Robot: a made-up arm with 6 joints.
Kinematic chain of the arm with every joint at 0, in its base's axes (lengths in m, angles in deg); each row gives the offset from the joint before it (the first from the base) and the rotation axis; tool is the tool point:
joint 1: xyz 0 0 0.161 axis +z
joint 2: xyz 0 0 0 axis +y
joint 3: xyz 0 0 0.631 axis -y
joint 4: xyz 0 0 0 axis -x
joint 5: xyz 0.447 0 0 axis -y
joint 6: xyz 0 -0.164 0 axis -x
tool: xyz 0 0 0
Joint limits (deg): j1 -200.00..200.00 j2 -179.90..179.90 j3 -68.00..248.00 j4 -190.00..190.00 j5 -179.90..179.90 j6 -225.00..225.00
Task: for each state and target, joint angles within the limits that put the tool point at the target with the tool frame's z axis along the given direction. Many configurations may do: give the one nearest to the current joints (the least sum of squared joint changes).
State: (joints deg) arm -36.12 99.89 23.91 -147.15 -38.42 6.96
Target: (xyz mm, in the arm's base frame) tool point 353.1 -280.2 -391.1 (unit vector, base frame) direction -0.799 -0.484 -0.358
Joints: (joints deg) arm -49.61 100.87 5.84 -122.20 -23.69 23.10
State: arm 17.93 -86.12 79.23 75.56 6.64 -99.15
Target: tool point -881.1 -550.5 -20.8 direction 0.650 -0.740 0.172
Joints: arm 25.76 -85.94 108.45 46.55 -21.46 -144.59
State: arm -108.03 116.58 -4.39 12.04 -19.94 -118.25
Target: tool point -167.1 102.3 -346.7 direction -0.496 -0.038 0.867
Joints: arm -86.39 147.94 -31.11 -12.15 -1.62 -138.01
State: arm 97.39 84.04 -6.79 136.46 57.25 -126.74
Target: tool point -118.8 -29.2 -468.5 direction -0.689 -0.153 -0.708
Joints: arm 102.33 137.47 -35.32 138.22 59.70 -96.07
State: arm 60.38 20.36 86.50 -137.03 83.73 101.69
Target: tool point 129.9 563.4 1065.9 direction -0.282 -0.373 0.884
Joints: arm 72.80 20.52 81.48 -105.04 56.90 131.90
